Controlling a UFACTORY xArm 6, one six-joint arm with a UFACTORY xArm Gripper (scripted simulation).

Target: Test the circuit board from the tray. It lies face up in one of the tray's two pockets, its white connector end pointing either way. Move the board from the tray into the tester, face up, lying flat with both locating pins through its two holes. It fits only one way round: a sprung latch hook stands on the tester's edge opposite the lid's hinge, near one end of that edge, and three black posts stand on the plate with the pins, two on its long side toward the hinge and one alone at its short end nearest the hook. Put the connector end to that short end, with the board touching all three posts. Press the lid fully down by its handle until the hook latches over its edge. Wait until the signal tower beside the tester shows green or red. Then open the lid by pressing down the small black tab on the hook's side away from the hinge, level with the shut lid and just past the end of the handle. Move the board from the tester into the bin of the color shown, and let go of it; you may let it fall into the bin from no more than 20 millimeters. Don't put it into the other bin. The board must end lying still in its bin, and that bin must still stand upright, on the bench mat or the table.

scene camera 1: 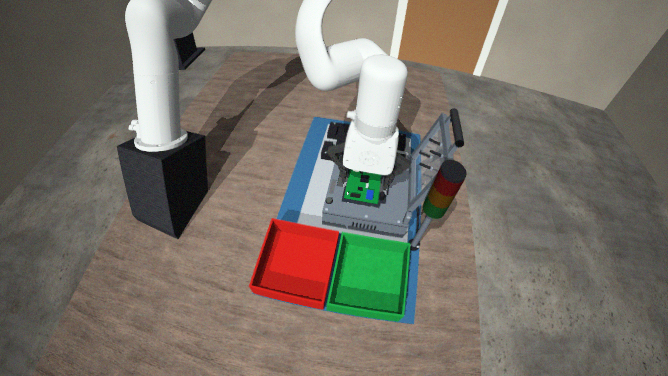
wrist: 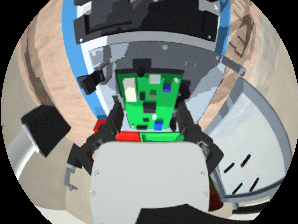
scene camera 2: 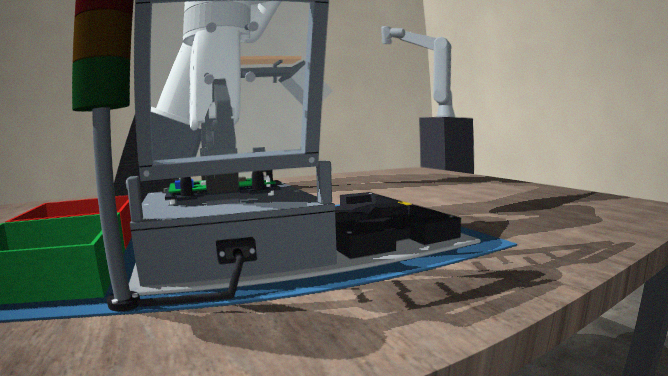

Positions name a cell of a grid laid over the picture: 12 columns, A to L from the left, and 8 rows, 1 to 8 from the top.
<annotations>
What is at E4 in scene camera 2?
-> A plate.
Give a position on a plate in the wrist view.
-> F3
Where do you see a clear lid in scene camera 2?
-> D3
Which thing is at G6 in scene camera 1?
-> A green bin.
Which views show my gripper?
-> Scene camera 1, the wrist view and scene camera 2: all of them.
</annotations>
